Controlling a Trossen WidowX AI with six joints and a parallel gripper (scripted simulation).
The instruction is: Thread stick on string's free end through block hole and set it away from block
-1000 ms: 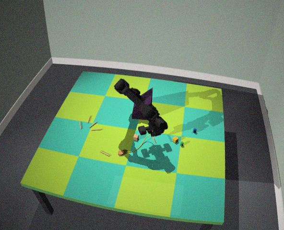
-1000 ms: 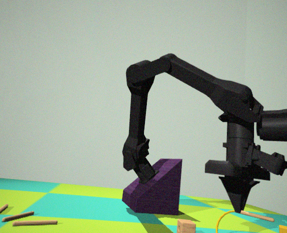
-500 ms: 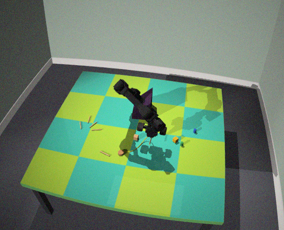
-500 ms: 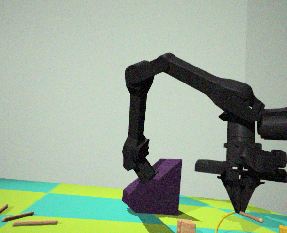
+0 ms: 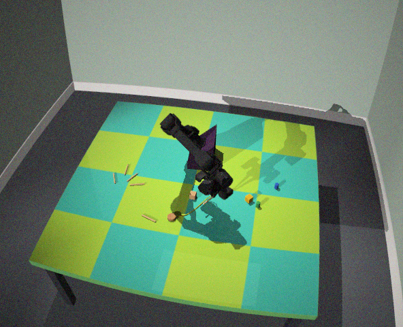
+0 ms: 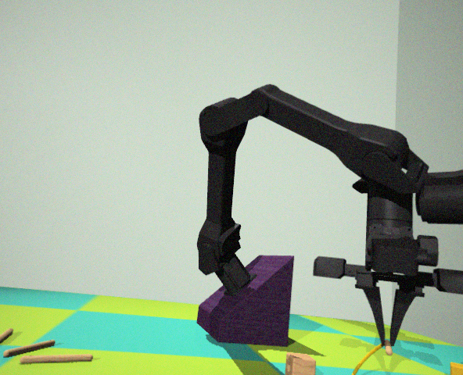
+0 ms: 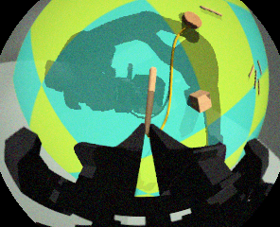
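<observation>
My gripper tip is 4 cm past the wooden block, 10 cm to the left of it and 4 cm above it. The rest, counted from my gripper tip: orange cube (4 cm behind, 17 cm to the left, 4 cm below); then round wooden button (10 cm ahead, 18 cm to the right, 5 cm below); then thin wooden stick (1 cm ahead, 1 cm to the right).
</observation>
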